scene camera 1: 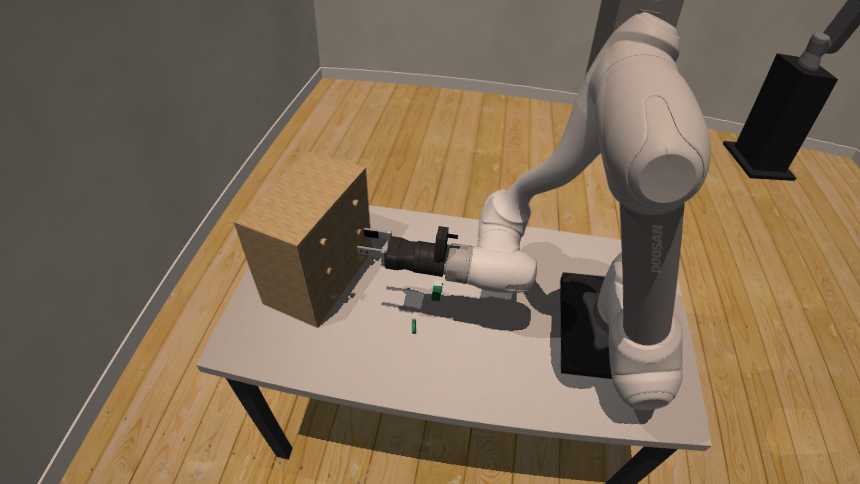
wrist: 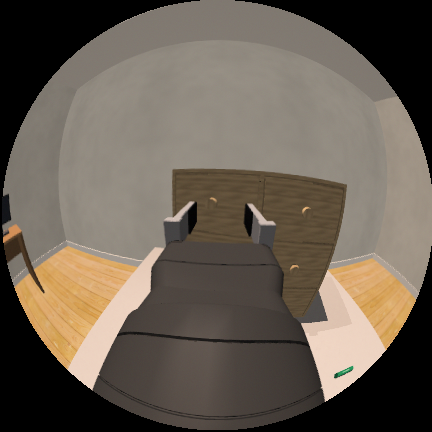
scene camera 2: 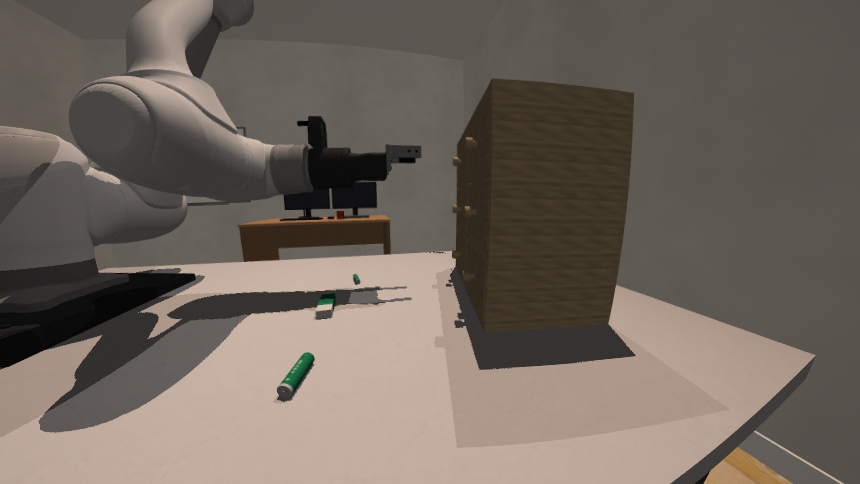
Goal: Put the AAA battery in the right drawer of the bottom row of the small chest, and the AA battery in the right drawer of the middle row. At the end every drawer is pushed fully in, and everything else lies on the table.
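Where they show: gripper, between the fingertips: [scene camera 1: 361, 240] [wrist: 220, 212] [scene camera 2: 417, 155]; arm's base, origin of its link: [scene camera 2: 33, 295].
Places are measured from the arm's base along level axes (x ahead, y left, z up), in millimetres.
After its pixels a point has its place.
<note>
The wooden chest [scene camera 1: 288, 204] {y -147, x 867, z 278 mm} [scene camera 2: 553, 204] {y -328, x 763, z 133 mm} [wrist: 320, 227] stands on the table with its drawer fronts facing the arm. Its visible drawers look shut; the bottom row is largely hidden in the wrist view. My gripper [scene camera 1: 362, 241] {y -74, x 687, z 229 mm} [scene camera 2: 419, 154] {y -74, x 687, z 229 mm} [wrist: 220, 212] {y -74, x 687, z 229 mm} is open and empty, a short way in front of the left column, about level with the top left knob [wrist: 213, 201] {y -78, x 769, z 226 mm}. The larger-looking green battery, seemingly the AA [scene camera 1: 413, 325] [scene camera 2: 295, 376] [wrist: 343, 372], lies on the table. The small battery, seemingly the AAA [scene camera 2: 356, 278] {y -27, x 561, z -25 mm}, lies farther back, mostly hidden behind the gripper in scene view 1.
A green and white block-shaped battery [scene camera 1: 436, 291] {y -126, x 500, z -23 mm} [scene camera 2: 325, 305] {y -151, x 497, z -22 mm} lies on the table [scene camera 1: 337, 367] {y 113, x 755, z -35 mm} [scene camera 2: 373, 421] {y -365, x 527, z -35 mm} between the two round ones. The top right knob [scene camera 1: 323, 241] [wrist: 306, 211] and middle right knob [scene camera 1: 328, 270] [wrist: 294, 269] stick out of the chest front. A wall is behind the chest.
</note>
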